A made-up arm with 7 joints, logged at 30 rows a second.
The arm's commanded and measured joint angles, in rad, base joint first. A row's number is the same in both.
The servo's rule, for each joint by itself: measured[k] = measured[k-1] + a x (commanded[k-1-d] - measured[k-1]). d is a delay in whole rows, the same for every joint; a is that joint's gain. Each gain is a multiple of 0.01, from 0.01 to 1. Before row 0 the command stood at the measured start. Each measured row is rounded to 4 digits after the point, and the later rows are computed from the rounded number. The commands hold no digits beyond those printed.
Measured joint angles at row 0:
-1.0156, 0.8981, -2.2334, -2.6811, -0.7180, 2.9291, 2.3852
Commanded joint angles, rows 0 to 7:
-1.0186, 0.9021, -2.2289, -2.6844, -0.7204, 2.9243, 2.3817
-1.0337, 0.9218, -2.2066, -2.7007, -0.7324, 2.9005, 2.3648
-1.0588, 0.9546, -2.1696, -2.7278, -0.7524, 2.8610, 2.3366
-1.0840, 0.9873, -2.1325, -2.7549, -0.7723, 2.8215, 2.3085
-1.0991, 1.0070, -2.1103, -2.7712, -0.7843, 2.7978, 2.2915
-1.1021, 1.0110, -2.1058, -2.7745, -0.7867, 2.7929, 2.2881
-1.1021, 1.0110, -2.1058, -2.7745, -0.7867, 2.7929, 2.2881
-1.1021, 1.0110, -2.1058, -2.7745, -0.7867, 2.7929, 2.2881
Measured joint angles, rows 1 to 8:
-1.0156, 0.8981, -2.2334, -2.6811, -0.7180, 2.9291, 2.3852
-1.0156, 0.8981, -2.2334, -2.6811, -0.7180, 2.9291, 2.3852
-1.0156, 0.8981, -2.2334, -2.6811, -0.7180, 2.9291, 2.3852
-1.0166, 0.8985, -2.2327, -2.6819, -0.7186, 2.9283, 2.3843
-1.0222, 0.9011, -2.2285, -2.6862, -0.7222, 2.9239, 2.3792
-1.0343, 0.9070, -2.2191, -2.6958, -0.7301, 2.9138, 2.3681
-1.0507, 0.9158, -2.2052, -2.7094, -0.7411, 2.8990, 2.3526
-1.0667, 0.9258, -2.1900, -2.7236, -0.7523, 2.8828, 2.3367
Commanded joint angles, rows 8 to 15:
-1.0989, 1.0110, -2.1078, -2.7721, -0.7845, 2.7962, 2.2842
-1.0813, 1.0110, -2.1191, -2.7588, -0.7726, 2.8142, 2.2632
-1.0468, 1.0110, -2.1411, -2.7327, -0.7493, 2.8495, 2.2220
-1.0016, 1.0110, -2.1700, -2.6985, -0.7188, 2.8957, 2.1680
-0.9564, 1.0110, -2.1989, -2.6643, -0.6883, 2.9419, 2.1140
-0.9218, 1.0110, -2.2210, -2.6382, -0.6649, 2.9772, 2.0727
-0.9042, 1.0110, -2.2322, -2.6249, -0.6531, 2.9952, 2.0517
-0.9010, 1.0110, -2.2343, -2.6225, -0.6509, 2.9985, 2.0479
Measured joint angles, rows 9 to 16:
-1.0784, 0.9352, -2.1765, -2.7353, -0.7612, 2.8684, 2.3241
-1.0862, 0.9435, -2.1652, -2.7443, -0.7678, 2.8563, 2.3147
-1.0914, 0.9509, -2.1557, -2.7512, -0.7727, 2.8462, 2.3078
-1.0939, 0.9575, -2.1480, -2.7560, -0.7758, 2.8382, 2.3017
-1.0897, 0.9634, -2.1434, -2.7566, -0.7750, 2.8344, 2.2917
-1.0755, 0.9686, -2.1430, -2.7511, -0.7683, 2.8368, 2.2736
-1.0511, 0.9733, -2.1473, -2.7390, -0.7554, 2.8462, 2.2461
-1.0198, 0.9774, -2.1556, -2.7218, -0.7380, 2.8615, 2.2118

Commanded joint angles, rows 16 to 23:
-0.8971, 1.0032, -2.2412, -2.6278, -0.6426, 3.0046, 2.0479
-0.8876, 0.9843, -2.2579, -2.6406, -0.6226, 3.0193, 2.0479
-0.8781, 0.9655, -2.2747, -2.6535, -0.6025, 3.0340, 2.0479
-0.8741, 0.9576, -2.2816, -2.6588, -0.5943, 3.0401, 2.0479
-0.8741, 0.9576, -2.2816, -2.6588, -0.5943, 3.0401, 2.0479
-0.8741, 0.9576, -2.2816, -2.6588, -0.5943, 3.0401, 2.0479
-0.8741, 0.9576, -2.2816, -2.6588, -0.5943, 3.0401, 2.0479
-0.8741, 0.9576, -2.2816, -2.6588, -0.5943, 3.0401, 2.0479
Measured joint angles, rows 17 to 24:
-0.9875, 0.9811, -2.1661, -2.7026, -0.7190, 2.8800, 2.1756
-0.9600, 0.9844, -2.1767, -2.6847, -0.7019, 2.8984, 2.1434
-0.9405, 0.9873, -2.1859, -2.6704, -0.6886, 2.9144, 2.1186
-0.9262, 0.9890, -2.1947, -2.6606, -0.6766, 2.9288, 2.1002
-0.9135, 0.9885, -2.2048, -2.6560, -0.6626, 2.9433, 2.0866
-0.9018, 0.9860, -2.2160, -2.6554, -0.6470, 2.9578, 2.0765
-0.8927, 0.9829, -2.2265, -2.6562, -0.6333, 2.9710, 2.0691
-0.8866, 0.9801, -2.2353, -2.6568, -0.6232, 2.9821, 2.0636

